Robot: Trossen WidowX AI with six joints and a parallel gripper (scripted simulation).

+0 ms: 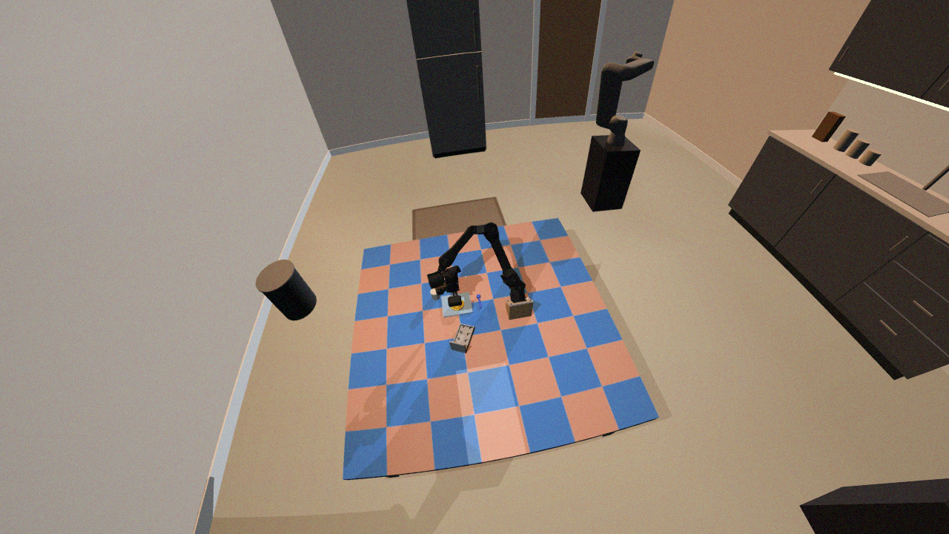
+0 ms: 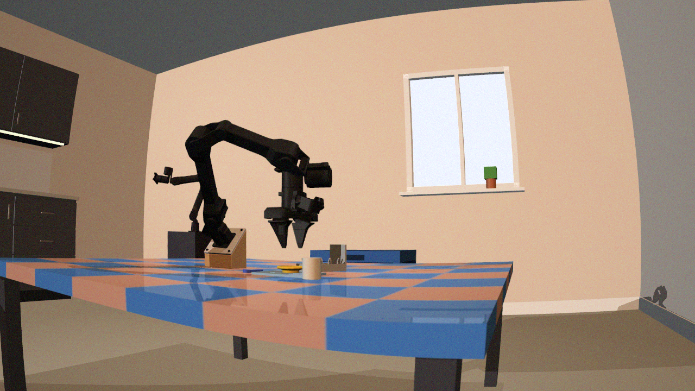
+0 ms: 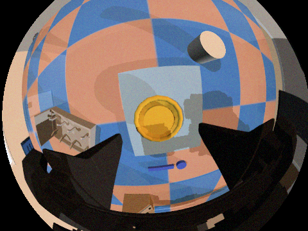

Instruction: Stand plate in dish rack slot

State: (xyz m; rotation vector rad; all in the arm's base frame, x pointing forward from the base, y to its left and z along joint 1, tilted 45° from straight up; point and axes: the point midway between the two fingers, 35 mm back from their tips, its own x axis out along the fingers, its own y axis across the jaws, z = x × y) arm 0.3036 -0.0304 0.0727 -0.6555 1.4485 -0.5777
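The yellow plate lies 5 cm below my gripper tip. The rest, counted from my gripper tip: blue spoon (12 cm behind, 7 cm below, 2 cm to the right); then beige cup (10 cm ahead, 8 cm to the right, 4 cm below); then pale blue mat (7 cm below, 1 cm to the right).
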